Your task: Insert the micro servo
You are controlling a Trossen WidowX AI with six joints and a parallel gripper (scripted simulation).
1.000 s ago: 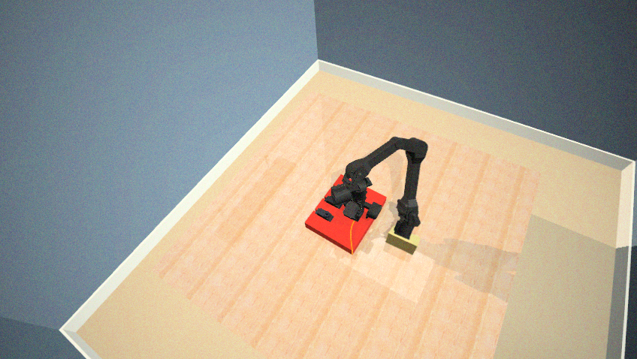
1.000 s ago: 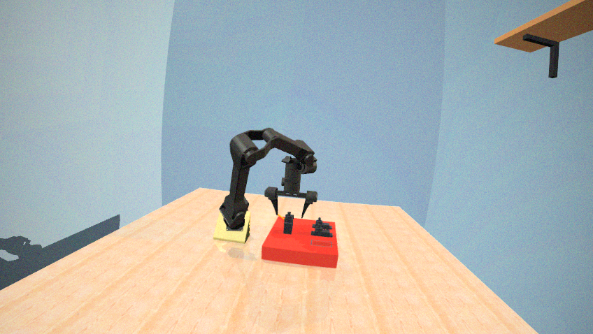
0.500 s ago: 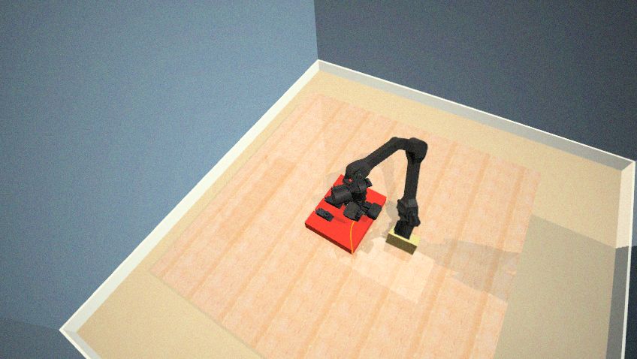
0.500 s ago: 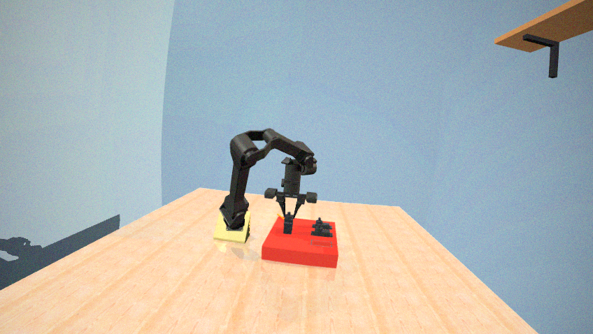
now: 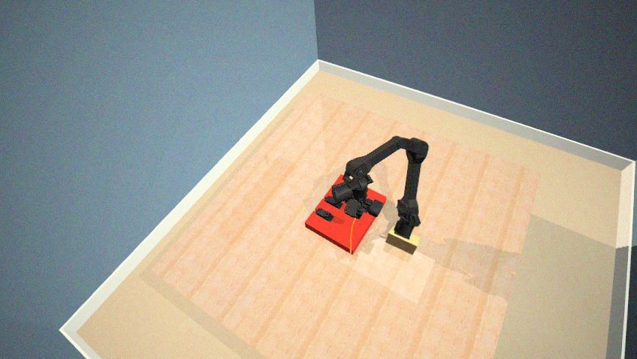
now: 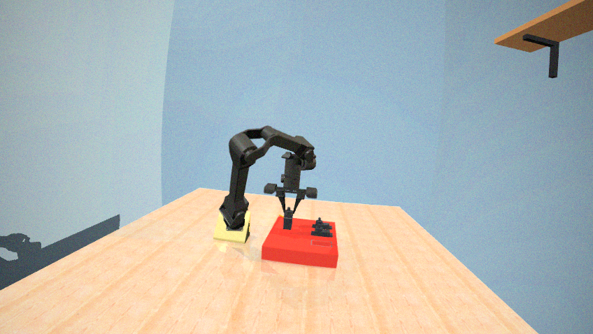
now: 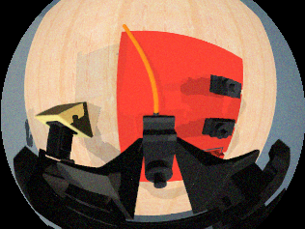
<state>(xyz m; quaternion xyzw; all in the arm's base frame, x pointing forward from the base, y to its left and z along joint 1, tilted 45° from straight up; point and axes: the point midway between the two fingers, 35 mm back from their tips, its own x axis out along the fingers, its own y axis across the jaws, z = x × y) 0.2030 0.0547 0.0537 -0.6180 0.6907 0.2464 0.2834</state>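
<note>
The red deck lies 90 mm below my gripper tip, 20 mm ahead of it and 10 mm to the right of it.
</note>
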